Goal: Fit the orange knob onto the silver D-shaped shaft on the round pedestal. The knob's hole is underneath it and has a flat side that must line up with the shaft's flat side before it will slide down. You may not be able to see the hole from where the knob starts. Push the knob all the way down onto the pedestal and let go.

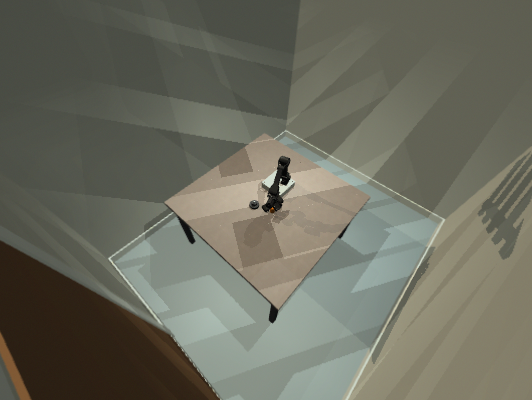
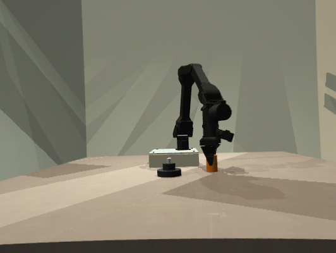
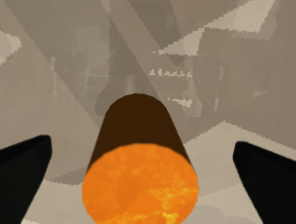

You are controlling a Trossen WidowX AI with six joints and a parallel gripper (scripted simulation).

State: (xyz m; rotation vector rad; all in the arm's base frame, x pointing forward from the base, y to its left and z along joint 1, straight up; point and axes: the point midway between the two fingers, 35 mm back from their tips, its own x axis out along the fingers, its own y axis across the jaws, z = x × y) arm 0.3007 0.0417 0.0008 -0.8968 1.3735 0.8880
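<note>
Right now my gripper tip is 2 cm below the orange knob. The rest, counted from my gripper tip: round pedestal: 2 cm ahead, 16 cm to the right.
</note>
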